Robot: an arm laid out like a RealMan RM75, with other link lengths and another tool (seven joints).
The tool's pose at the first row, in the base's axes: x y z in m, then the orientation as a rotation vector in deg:
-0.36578 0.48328 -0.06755 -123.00 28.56 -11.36
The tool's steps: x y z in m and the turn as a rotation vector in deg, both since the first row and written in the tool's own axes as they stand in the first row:
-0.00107 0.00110 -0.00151 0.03 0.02 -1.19
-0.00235 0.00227 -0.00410 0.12 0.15 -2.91
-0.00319 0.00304 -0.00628 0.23 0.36 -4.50
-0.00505 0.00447 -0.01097 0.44 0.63 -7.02
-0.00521 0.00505 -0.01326 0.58 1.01 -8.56
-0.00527 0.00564 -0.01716 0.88 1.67 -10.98
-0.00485 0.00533 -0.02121 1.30 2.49 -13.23
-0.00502 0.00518 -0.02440 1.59 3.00 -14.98
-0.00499 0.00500 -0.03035 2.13 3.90 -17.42
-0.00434 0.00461 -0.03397 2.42 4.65 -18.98
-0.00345 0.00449 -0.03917 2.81 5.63 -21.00
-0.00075 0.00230 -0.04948 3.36 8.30 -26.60
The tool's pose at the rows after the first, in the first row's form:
-0.36754 0.48204 -0.06751 -123.31 27.30 -12.05
-0.36985 0.48004 -0.06689 -123.69 25.52 -13.17
-0.37152 0.47837 -0.06620 -124.00 23.91 -14.30
-0.37510 0.47492 -0.06453 -124.41 21.31 -16.04
-0.37614 0.47298 -0.06365 -124.62 19.84 -17.33
-0.37760 0.46980 -0.06184 -124.84 17.54 -19.44
-0.37843 0.46677 -0.05923 -124.86 15.49 -21.65
-0.37956 0.46454 -0.05724 -124.88 13.82 -23.22
-0.38138 0.46019 -0.05361 -124.72 11.57 -25.63
-0.38184 0.45742 -0.05120 -124.65 10.24 -27.35
-0.38266 0.45324 -0.04809 -124.50 8.50 -29.58
-0.38290 0.44555 -0.04039 -124.42 3.70 -35.60

